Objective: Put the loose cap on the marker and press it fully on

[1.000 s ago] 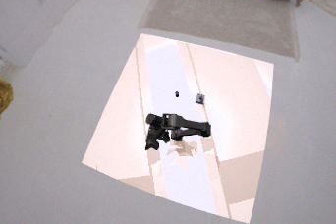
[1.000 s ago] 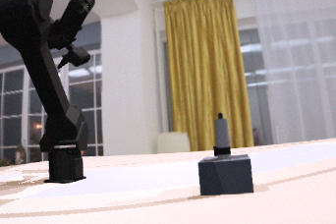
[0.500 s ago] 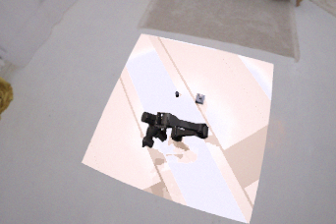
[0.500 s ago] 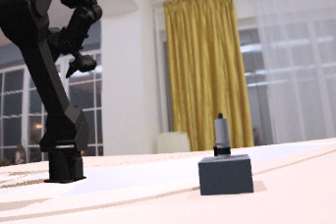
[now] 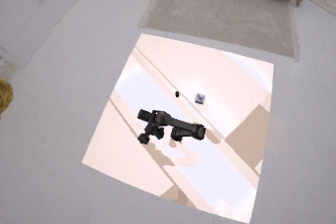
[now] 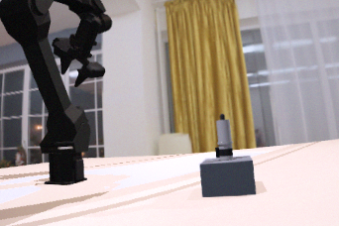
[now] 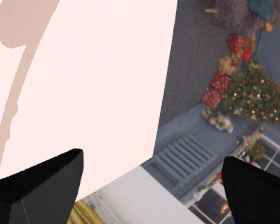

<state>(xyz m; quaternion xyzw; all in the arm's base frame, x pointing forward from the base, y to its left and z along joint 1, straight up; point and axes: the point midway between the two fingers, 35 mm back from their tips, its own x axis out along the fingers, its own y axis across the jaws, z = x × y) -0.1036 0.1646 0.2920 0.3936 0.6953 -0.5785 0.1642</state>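
My gripper tip is 440 mm short of the dark cap, 240 mm above it and 70 mm to the left of it. Also, from my gripper tip: grey holder block 450 mm ahead, 260 mm to the right, 250 mm below.
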